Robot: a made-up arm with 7 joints. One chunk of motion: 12 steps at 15 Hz.
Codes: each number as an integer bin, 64 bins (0 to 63) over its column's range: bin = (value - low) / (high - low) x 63, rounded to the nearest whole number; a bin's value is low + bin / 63 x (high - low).
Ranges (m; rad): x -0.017..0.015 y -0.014..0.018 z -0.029..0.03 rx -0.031..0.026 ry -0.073..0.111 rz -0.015..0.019
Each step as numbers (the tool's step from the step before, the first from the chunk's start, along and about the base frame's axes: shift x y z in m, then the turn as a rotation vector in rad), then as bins.
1 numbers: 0.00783 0.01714 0.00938 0.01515 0.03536 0.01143
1 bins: 49 61 41 51 37 49
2 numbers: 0.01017 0.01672 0.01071 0.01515 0.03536 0.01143
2 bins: 53 60 42 51 37 49
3 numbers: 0.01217 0.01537 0.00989 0.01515 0.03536 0.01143
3 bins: 57 58 42 51 37 49
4 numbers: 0.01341 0.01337 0.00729 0.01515 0.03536 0.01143
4 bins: 60 54 39 51 37 49
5 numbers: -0.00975 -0.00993 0.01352 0.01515 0.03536 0.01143
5 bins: 14 8 45 51 37 49
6 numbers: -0.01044 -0.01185 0.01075 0.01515 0.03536 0.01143
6 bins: 13 4 42 51 37 49
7 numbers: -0.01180 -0.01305 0.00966 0.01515 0.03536 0.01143
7 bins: 10 2 41 51 37 49
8 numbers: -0.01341 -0.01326 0.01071 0.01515 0.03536 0.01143
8 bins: 7 1 42 51 37 49
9 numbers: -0.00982 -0.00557 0.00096 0.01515 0.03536 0.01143
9 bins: 14 17 32 51 37 49
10 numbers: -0.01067 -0.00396 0.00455 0.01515 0.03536 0.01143
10 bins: 12 20 36 51 37 49
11 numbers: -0.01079 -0.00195 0.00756 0.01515 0.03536 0.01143
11 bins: 12 24 39 51 37 49
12 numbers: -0.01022 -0.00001 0.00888 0.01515 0.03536 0.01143
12 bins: 13 28 40 51 37 49
